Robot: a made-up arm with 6 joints. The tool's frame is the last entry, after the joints.
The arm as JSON. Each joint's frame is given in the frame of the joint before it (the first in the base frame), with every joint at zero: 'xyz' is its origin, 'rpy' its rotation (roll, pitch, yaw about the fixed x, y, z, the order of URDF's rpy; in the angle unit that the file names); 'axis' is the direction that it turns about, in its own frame. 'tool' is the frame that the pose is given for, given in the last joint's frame.
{
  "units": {
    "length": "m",
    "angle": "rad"
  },
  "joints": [
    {
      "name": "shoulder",
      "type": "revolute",
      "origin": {
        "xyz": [
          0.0,
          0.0,
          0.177
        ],
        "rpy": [
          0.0,
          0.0,
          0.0
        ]
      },
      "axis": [
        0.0,
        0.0,
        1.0
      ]
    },
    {
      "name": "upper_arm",
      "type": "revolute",
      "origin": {
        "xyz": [
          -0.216,
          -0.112,
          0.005
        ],
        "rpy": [
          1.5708,
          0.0,
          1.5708
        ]
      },
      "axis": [
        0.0,
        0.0,
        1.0
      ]
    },
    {
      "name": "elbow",
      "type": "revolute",
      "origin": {
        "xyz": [
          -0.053,
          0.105,
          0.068
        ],
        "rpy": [
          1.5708,
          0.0,
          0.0
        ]
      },
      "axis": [
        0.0,
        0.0,
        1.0
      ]
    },
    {
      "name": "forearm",
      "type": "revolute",
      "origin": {
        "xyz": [
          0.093,
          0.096,
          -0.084
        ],
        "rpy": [
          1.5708,
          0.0,
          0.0
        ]
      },
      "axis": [
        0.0,
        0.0,
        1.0
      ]
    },
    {
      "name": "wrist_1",
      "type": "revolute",
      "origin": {
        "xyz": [
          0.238,
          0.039,
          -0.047
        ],
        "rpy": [
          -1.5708,
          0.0,
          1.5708
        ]
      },
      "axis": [
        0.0,
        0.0,
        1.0
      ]
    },
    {
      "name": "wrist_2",
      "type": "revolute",
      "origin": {
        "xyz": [
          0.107,
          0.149,
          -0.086
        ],
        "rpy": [
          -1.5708,
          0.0,
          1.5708
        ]
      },
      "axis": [
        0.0,
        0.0,
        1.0
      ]
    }
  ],
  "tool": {
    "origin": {
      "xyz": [
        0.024,
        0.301,
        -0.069
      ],
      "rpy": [
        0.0,
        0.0,
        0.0
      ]
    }
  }
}
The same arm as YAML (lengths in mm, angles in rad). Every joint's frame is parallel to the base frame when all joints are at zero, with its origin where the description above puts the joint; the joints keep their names.
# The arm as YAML. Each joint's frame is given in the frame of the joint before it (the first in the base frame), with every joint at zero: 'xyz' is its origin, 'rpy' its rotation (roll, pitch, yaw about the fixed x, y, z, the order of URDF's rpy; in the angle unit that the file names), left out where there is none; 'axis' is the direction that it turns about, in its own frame. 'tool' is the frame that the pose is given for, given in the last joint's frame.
units:
  length: mm
  angle: rad
joints:
  - name: shoulder
    type: revolute
    origin:
      xyz: [0.0, 0.0, 177.0]
    axis: "+z"
  - name: upper_arm
    type: revolute
    origin:
      xyz: [-216.0, -112.0, 5.0]
    axis: "+x"
  - name: elbow
    type: revolute
    origin:
      xyz: [68.0, -53.0, 105.0]
    axis: "-z"
  - name: forearm
    type: revolute
    origin:
      xyz: [96.0, 93.0, 84.0]
    axis: "-x"
  - name: wrist_1
    type: revolute
    origin:
      xyz: [47.0, 238.0, -39.0]
    axis: "-y"
  - name: wrist_2
    type: revolute
    origin:
      xyz: [149.0, 86.0, -107.0]
    axis: "+z"
tool:
  origin:
    xyz: [24.0, 301.0, -69.0]
    rpy: [0.0, 0.0, 0.0]

